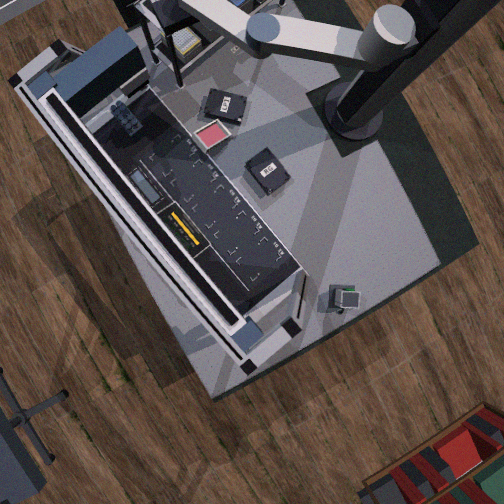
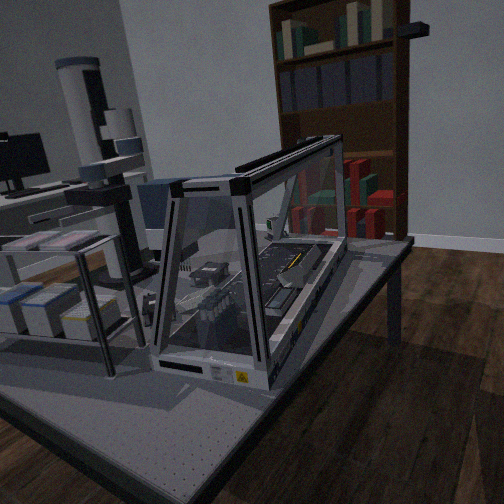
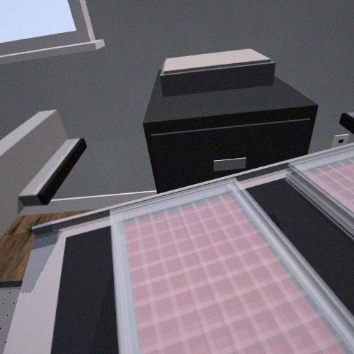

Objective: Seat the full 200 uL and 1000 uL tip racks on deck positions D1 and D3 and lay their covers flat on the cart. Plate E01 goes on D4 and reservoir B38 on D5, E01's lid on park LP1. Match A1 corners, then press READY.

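My gripper (image 2: 47, 220) (image 3: 207, 113) is open and empty, its two fingers wide apart above the far edge of the cart's top shelf. Two pink-welled plates under clear lids lie on that shelf: one plate (image 2: 70, 240) (image 3: 200, 280) is ahead of and below the fingers, the other (image 2: 27, 241) (image 3: 337, 182) beside it. The cart (image 2: 95, 315) (image 1: 175, 65) carries tip racks on its lower shelf: a yellow-edged rack (image 2: 90, 317) (image 1: 185, 42) and blue-edged ones (image 2: 50, 305). No racks stand on deck positions D1 to D5 of the black deck (image 1: 200, 210). The LP1 park (image 1: 225, 110) bears no lid.
A framed enclosure (image 1: 295, 327) (image 2: 250, 300) surrounds the deck, with a tube block (image 1: 125, 119) at one end. A pink-bottomed tray (image 1: 212, 135) and an RG stand (image 1: 272, 177) are beside it. A small device (image 1: 347, 300) (image 2: 272, 227) stands near the table edge. A black cabinet (image 3: 230, 145) is beyond the cart.
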